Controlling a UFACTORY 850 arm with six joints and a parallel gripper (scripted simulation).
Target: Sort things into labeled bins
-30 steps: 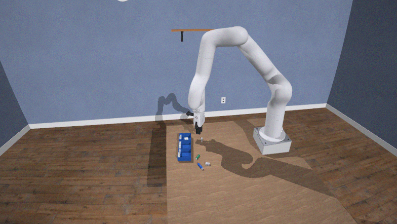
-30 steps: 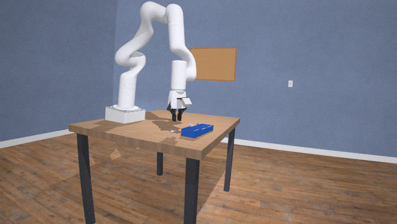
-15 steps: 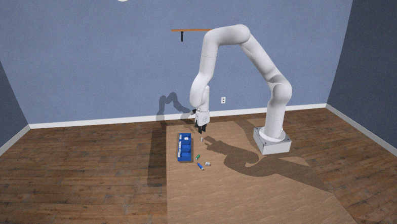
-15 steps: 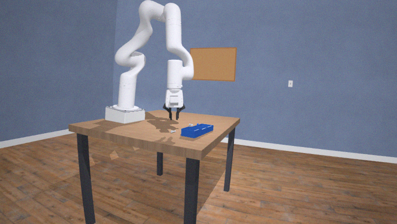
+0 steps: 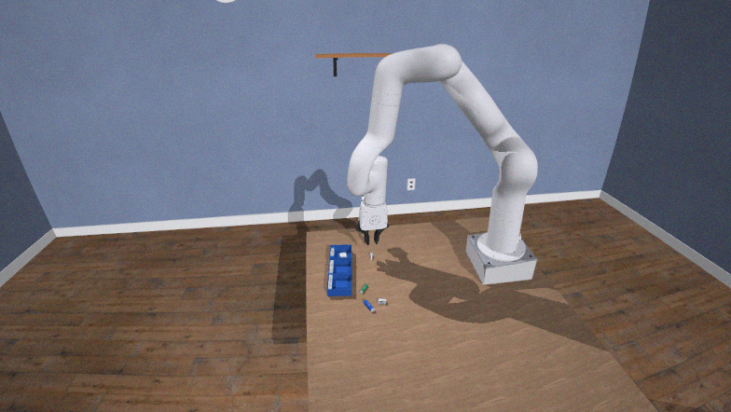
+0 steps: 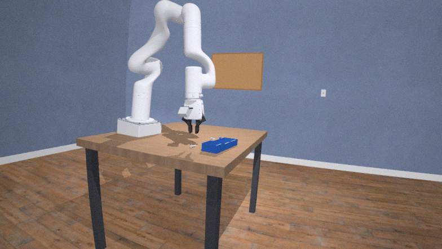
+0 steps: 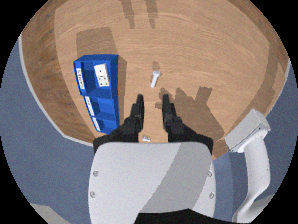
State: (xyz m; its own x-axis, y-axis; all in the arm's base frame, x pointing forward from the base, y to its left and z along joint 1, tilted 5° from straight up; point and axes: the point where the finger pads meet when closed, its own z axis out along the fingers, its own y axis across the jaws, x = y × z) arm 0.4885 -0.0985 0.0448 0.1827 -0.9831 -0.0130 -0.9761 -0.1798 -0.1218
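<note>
Now: hand 10 mm to the left of the white bolt and 90 mm above it. The rest, counted from my hand: white domino-like tile 110 mm ahead, 80 mm below; then joined blue bins 120 mm ahead, 80 mm to the left, 80 mm below; then green cylinder 40 mm ahead, 180 mm to the left, 90 mm below.
</note>
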